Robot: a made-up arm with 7 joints. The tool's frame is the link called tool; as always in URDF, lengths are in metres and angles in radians. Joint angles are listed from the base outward.
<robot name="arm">
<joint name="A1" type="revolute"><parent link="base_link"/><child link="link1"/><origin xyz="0.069 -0.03 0.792" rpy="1.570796 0 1.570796"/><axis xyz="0 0 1"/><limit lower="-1.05" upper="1.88"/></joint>
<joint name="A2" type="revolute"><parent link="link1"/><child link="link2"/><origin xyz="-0.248 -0.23 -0.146" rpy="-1.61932 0.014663 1.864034"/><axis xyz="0 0 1"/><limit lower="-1.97" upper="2.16"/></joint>
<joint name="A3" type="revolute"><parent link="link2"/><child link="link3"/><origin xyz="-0.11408 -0.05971 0.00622" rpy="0.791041 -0.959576 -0.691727"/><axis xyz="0 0 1"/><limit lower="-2.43" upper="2.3"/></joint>
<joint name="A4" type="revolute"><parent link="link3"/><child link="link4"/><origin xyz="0.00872 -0.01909 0.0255" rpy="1.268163 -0.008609 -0.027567"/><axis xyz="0 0 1"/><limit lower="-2.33" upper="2.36"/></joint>
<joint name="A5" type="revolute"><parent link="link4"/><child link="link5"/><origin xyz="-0.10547 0.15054 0.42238" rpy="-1.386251 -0.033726 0.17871"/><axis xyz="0 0 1"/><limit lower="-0.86" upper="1.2"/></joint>
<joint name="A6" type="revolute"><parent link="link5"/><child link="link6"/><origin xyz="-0.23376 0.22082 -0.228" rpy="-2.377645 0.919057 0.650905"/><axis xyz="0 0 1"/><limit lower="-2.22" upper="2.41"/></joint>
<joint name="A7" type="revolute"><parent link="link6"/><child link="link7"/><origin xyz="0.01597 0.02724 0.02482" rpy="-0.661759 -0.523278 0.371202"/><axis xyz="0 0 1"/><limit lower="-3.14" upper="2.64"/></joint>
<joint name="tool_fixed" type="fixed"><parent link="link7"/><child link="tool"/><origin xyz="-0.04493 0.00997 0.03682" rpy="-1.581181 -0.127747 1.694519"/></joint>
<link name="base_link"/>
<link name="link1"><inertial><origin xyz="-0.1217 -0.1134 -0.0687"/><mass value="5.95"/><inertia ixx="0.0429" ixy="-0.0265" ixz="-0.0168" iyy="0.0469" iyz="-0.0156" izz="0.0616"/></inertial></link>
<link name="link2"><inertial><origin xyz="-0.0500 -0.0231 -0.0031"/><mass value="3"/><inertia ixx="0.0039" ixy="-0.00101" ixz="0.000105" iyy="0.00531" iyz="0.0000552" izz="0.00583"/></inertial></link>
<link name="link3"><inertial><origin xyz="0.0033 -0.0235 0.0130"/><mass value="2.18"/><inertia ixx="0.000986" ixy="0" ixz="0" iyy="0.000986" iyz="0" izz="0.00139"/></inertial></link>
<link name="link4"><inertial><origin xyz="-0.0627 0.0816 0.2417"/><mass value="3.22"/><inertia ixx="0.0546" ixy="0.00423" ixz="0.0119" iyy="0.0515" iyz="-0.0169" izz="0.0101"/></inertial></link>
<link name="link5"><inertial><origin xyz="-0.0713 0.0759 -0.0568"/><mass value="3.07"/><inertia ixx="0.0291" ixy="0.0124" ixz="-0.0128" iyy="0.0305" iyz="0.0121" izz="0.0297"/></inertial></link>
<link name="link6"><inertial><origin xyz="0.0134 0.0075 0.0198"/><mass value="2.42"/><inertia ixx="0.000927" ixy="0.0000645" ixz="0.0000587" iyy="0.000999" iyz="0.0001" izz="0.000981"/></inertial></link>
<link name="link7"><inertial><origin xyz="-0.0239 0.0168 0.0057"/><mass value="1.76"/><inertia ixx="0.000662" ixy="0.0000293" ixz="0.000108" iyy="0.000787" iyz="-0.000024" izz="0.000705"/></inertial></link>
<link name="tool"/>
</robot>
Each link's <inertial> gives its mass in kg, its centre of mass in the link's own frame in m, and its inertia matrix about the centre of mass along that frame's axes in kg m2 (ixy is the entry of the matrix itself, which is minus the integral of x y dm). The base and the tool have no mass. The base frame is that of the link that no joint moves.
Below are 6 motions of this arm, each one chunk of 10 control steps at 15 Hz.
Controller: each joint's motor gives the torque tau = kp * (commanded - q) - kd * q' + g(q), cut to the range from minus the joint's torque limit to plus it. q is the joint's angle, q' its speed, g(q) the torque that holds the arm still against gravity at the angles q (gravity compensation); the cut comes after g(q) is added. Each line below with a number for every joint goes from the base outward.
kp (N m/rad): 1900 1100 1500 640 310 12 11
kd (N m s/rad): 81 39 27 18 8.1 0.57 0.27
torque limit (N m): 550 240 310 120 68 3.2 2.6
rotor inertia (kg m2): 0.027 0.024 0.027 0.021 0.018 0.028 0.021
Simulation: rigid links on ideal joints. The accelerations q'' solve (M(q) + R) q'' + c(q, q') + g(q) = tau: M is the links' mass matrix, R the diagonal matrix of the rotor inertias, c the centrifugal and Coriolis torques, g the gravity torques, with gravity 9.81 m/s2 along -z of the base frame. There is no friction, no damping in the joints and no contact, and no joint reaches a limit. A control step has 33 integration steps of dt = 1/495 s. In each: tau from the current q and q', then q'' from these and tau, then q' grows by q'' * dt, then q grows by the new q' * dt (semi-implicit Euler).
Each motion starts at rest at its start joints. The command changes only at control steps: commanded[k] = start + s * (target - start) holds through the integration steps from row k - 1 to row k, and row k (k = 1, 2, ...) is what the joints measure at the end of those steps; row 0 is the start. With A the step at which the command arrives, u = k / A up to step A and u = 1 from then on. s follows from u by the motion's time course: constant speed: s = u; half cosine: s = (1 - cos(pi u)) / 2; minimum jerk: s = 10 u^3 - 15 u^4 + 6 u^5; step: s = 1 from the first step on.
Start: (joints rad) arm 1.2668 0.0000 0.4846 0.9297 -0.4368 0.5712 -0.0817
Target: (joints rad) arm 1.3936 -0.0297 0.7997 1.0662 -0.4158 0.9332 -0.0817
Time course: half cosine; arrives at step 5
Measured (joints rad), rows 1 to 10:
1: 1.2770 -0.0035 0.5172 0.9412 -0.4354 0.5961 -0.0794
2: 1.3040 -0.0096 0.6014 0.9753 -0.4299 0.6704 -0.0796
3: 1.3386 -0.0151 0.7029 1.0209 -0.4206 0.7755 -0.0880
4: 1.3698 -0.0212 0.7806 1.0572 -0.4148 0.8715 -0.0947
5: 1.3870 -0.0260 0.8038 1.0690 -0.4166 0.9226 -0.0895
6: 1.3934 -0.0303 0.7983 1.0654 -0.4181 0.9386 -0.0775
7: 1.3957 -0.0325 0.7983 1.0639 -0.4178 0.9432 -0.0743
8: 1.3945 -0.0307 0.7996 1.0657 -0.4171 0.9389 -0.0799
9: 1.3932 -0.0290 0.8002 1.0668 -0.4150 0.9321 -0.0844
10: 1.3930 -0.0289 0.8000 1.0667 -0.4145 0.9297 -0.0845

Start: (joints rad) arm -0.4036 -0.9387 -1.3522 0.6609 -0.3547 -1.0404 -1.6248
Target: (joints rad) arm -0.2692 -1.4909 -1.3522 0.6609 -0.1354 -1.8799 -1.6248
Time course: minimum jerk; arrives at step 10
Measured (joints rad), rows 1 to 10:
1: -0.4025 -0.9425 -1.3521 0.6610 -0.3536 -1.0448 -1.6246
2: -0.3962 -0.9657 -1.3521 0.6614 -0.3455 -1.0733 -1.6233
3: -0.3828 -1.0200 -1.3534 0.6626 -0.3224 -1.1464 -1.6210
4: -0.3633 -1.1037 -1.3554 0.6640 -0.2842 -1.2662 -1.6195
5: -0.3402 -1.2047 -1.3571 0.6651 -0.2393 -1.4187 -1.6201
6: -0.3167 -1.3072 -1.3581 0.6657 -0.1963 -1.5815 -1.6232
7: -0.2962 -1.3956 -1.3582 0.6656 -0.1614 -1.7284 -1.6277
8: -0.2814 -1.4574 -1.3573 0.6649 -0.1385 -1.8357 -1.6318
9: -0.2733 -1.4876 -1.3556 0.6636 -0.1295 -1.8905 -1.6334
10: -0.2705 -1.4929 -1.3534 0.6619 -0.1315 -1.8992 -1.6307

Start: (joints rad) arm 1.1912 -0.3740 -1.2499 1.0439 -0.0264 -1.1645 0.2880
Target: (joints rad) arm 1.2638 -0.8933 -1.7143 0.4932 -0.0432 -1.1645 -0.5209
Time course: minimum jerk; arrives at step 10
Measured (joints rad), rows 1 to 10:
1: 1.1920 -0.3775 -1.2538 1.0400 -0.0264 -1.1635 0.2806
2: 1.1965 -0.3993 -1.2779 1.0150 -0.0259 -1.1583 0.2370
3: 1.2045 -0.4519 -1.3328 0.9546 -0.0243 -1.1507 0.1441
4: 1.2148 -0.5324 -1.4119 0.8639 -0.0222 -1.1451 0.0185
5: 1.2262 -0.6283 -1.5015 0.7596 -0.0222 -1.1443 -0.1221
6: 1.2370 -0.7251 -1.5878 0.6586 -0.0258 -1.1505 -0.2669
7: 1.2462 -0.8083 -1.6579 0.5758 -0.0325 -1.1646 -0.3991
8: 1.2535 -0.8657 -1.7020 0.5212 -0.0395 -1.1821 -0.4952
9: 1.2585 -0.8927 -1.7183 0.4968 -0.0434 -1.1926 -0.5379
10: 1.2615 -0.8960 -1.7162 0.4934 -0.0437 -1.1871 -0.5338

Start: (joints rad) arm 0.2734 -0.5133 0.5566 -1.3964 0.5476 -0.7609 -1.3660
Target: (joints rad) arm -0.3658 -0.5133 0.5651 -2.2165 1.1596 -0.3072 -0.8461
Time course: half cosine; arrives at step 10
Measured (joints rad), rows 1 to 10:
1: 0.2682 -0.5159 0.5537 -1.4088 0.5633 -0.7534 -1.3614
2: 0.2446 -0.5224 0.5492 -1.4535 0.6117 -0.7273 -1.3420
3: 0.1902 -0.5282 0.5491 -1.5380 0.6880 -0.6809 -1.2973
4: 0.1036 -0.5300 0.5547 -1.6576 0.7806 -0.6211 -1.2247
5: -0.0062 -0.5266 0.5642 -1.7977 0.8774 -0.5556 -1.1314
6: -0.1246 -0.5188 0.5743 -1.9405 0.9662 -0.4887 -1.0286
7: -0.2356 -0.5084 0.5823 -2.0693 1.0400 -0.4240 -0.9292
8: -0.3256 -0.4982 0.5867 -2.1704 1.0965 -0.3650 -0.8477
9: -0.3844 -0.4904 0.5872 -2.2340 1.1340 -0.3165 -0.7966
10: -0.4074 -0.4870 0.5847 -2.2544 1.1489 -0.2860 -0.7817

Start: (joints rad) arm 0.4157 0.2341 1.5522 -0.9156 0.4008 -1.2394 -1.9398
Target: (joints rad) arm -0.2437 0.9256 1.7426 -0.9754 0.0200 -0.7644 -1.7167
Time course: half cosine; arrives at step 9
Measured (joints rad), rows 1 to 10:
1: 0.4068 0.2451 1.5579 -0.9221 0.3833 -1.2487 -1.9448
2: 0.3691 0.2861 1.5757 -0.9375 0.3358 -1.2689 -1.9467
3: 0.2904 0.3677 1.6054 -0.9521 0.2816 -1.2634 -1.9226
4: 0.1767 0.4857 1.6420 -0.9592 0.2413 -1.1834 -1.8691
5: 0.0467 0.6224 1.6768 -0.9568 0.2044 -1.0209 -1.8015
6: -0.0771 0.7551 1.7036 -0.9476 0.1541 -0.8275 -1.7362
7: -0.1776 0.8617 1.7219 -0.9416 0.0967 -0.6935 -1.6975
8: -0.2425 0.9275 1.7331 -0.9442 0.0522 -0.6627 -1.6972
9: -0.2660 0.9486 1.7367 -0.9507 0.0330 -0.6941 -1.7130
10: -0.2589 0.9392 1.7397 -0.9636 0.0277 -0.7338 -1.7214

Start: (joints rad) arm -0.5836 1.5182 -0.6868 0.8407 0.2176 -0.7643 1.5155
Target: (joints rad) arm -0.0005 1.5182 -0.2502 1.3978 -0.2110 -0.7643 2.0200
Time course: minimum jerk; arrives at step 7
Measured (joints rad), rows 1 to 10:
1: -0.5725 1.5169 -0.6774 0.8505 0.2065 -0.7665 1.5245
2: -0.5120 1.5126 -0.6243 0.9118 0.1547 -0.7749 1.5780
3: -0.3917 1.5134 -0.5152 1.0510 0.0838 -0.7732 1.6906
4: -0.2436 1.5225 -0.3848 1.2218 0.0058 -0.7435 1.8242
5: -0.1118 1.5324 -0.2829 1.3567 -0.1111 -0.7098 1.9617
6: -0.0283 1.5320 -0.2412 1.4088 -0.2228 -0.7198 2.0844
7: -0.0018 1.5191 -0.2489 1.4002 -0.2494 -0.7665 2.1024
8: 0.0005 1.5130 -0.2546 1.3918 -0.2169 -0.7880 2.0209
9: -0.0009 1.5178 -0.2501 1.3971 -0.1990 -0.7743 1.9741
10: -0.0010 1.5203 -0.2485 1.4002 -0.2059 -0.7585 2.0058

